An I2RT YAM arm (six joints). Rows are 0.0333 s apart.
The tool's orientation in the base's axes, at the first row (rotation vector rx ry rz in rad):
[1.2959, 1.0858, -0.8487]
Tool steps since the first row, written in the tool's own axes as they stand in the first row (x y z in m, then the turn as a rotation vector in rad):
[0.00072, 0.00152, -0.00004, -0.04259, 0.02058, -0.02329]
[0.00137, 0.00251, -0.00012, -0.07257, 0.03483, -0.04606]
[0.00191, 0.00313, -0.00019, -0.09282, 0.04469, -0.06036]
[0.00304, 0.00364, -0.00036, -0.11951, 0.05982, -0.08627]
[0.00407, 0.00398, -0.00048, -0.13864, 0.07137, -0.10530]
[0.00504, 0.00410, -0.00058, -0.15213, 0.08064, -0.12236]
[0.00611, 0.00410, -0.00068, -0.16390, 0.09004, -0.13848]
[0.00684, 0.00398, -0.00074, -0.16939, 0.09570, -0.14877]
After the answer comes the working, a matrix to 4 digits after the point.
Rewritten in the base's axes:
[0.00165, 0.00028, -0.00021, 0.00328, 0.02156, 0.04800]
[0.00276, 0.00054, -0.00051, 0.00447, 0.04301, 0.08204]
[0.00350, 0.00073, -0.00083, 0.00565, 0.05646, 0.10505]
[0.00430, 0.00106, -0.00173, 0.00822, 0.08142, 0.13640]
[0.00491, 0.00132, -0.00260, 0.01067, 0.09985, 0.15912]
[0.00531, 0.00152, -0.00348, 0.01294, 0.11658, 0.17567]
[0.00562, 0.00171, -0.00449, 0.01599, 0.13255, 0.19058]
[0.00571, 0.00183, -0.00521, 0.01822, 0.14289, 0.19808]

The tool's axes in the first row as the columns of a matrix, in the base's axes (rounded; the answer above uses it unrounded):
[0.3019, 0.9430, 0.1404]
[0.0915, 0.1179, -0.9888]
[-0.9490, 0.3113, -0.0507]

